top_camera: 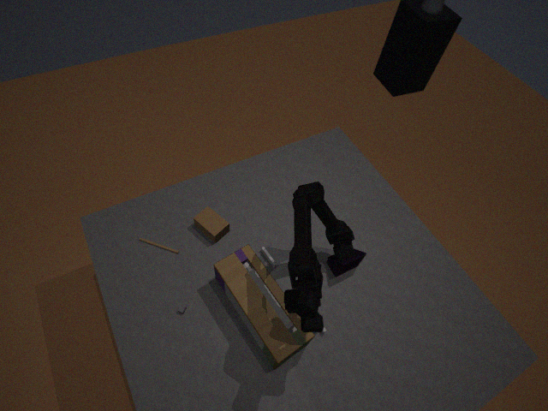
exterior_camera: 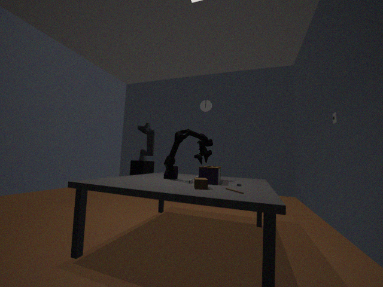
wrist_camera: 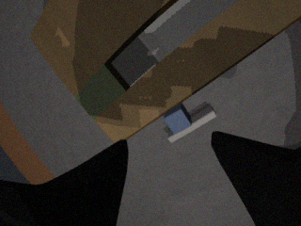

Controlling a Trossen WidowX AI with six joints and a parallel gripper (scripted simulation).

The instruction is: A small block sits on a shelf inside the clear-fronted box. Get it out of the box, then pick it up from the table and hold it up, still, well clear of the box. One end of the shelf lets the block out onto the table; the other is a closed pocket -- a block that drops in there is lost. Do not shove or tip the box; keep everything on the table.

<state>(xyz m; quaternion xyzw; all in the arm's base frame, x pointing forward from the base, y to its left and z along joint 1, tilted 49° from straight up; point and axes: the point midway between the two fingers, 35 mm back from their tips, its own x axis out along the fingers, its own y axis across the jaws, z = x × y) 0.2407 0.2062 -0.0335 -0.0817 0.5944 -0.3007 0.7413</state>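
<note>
Right now the light-blue block is 13 cm below my gripper tip, 4 cm behind it and 2 cm to the left of it. The rest, counted from my gripper tip: grey hook 37 cm ahead, 21 cm to the right, 14 cm below; then tan box 49 cm to the right, 18 cm ahead, 12 cm below; then thin wooden stick 48 cm to the right, 40 cm ahead, 15 cm below.
</note>
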